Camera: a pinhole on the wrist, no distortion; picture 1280 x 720 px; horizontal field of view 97.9 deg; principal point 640.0 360.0 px. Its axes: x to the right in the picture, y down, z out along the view. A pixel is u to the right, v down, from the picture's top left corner.
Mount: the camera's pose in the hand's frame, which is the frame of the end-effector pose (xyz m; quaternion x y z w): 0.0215 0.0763 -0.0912 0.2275 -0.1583 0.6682 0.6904
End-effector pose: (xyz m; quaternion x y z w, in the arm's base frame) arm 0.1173 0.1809 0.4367 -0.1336 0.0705 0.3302 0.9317
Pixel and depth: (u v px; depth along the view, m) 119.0 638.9 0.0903
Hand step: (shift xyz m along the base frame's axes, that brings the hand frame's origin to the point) 0.0090 -0.0602 -0.0386
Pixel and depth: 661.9 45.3 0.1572
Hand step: 0.0978 0.0833 0.0075
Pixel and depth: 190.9 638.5 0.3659
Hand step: 0.1232 -0.3357 0.1855
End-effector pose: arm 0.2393 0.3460 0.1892 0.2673 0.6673 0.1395 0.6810
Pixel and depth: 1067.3 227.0 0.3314
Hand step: 0.3385 0.1188 -0.0649
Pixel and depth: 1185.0 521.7 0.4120
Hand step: 0.5034 0.0590 0.1283
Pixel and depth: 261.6 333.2 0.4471
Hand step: 0.0592 -0.3288 -0.2870
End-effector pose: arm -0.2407 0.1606 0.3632 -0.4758 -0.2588 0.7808 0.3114
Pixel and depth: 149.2 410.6 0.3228
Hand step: 0.0461 0.2241 0.2476
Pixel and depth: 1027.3 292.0 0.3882
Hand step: -0.4035 -0.0227 0.0151
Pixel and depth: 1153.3 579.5 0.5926
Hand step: -0.6602 -0.3266 0.2114
